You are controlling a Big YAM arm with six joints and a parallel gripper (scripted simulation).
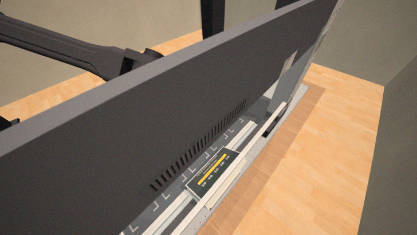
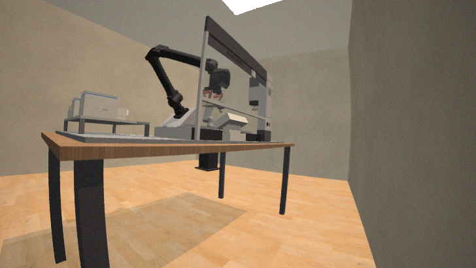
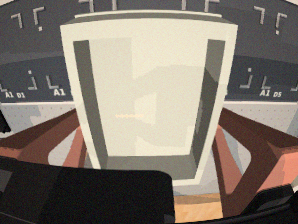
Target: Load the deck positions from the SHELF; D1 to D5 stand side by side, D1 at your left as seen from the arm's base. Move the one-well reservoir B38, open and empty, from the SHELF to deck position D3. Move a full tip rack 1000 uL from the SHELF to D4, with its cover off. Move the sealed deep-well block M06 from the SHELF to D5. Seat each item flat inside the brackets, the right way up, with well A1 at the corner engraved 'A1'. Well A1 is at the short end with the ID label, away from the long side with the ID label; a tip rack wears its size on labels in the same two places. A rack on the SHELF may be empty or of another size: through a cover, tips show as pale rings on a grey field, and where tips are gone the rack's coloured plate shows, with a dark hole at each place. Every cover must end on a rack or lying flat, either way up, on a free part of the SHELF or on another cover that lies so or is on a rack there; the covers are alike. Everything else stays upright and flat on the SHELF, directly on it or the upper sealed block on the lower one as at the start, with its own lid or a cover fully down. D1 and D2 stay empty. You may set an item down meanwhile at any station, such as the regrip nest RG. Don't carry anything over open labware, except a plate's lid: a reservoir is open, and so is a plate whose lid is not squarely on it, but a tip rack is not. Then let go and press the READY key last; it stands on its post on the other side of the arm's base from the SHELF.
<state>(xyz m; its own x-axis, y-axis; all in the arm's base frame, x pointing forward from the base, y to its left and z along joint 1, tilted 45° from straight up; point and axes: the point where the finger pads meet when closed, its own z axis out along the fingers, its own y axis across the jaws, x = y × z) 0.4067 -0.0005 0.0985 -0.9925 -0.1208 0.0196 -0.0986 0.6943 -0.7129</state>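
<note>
My hand is 1 cm above the cream one-well reservoir. Also, from my hand: regrip nest rg (22 cm below, 16 cm behind, 2 cm to the right); then rg label (21 cm below, 16 cm behind, 2 cm to the right); then gantry beam (29 cm above, 18 cm ahead, 6 cm to the left).
</note>
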